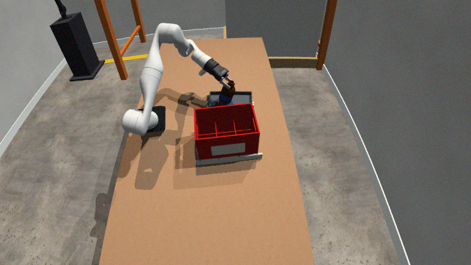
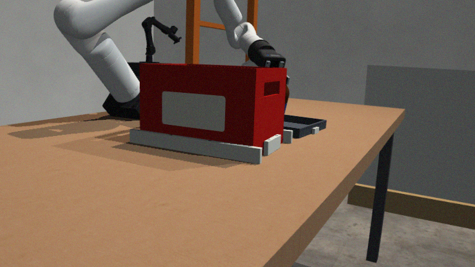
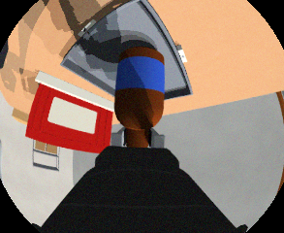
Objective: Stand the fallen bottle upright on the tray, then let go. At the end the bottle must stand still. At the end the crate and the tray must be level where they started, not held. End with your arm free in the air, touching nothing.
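The brown bottle lies 5 cm below my hand, 1 cm to the left of it and 1 cm behind it. From my hand the other things lie so: dark grey tray: 13 cm below, 1 cm to the right; then red crate: 29 cm to the right, 6 cm below, 1 cm behind.
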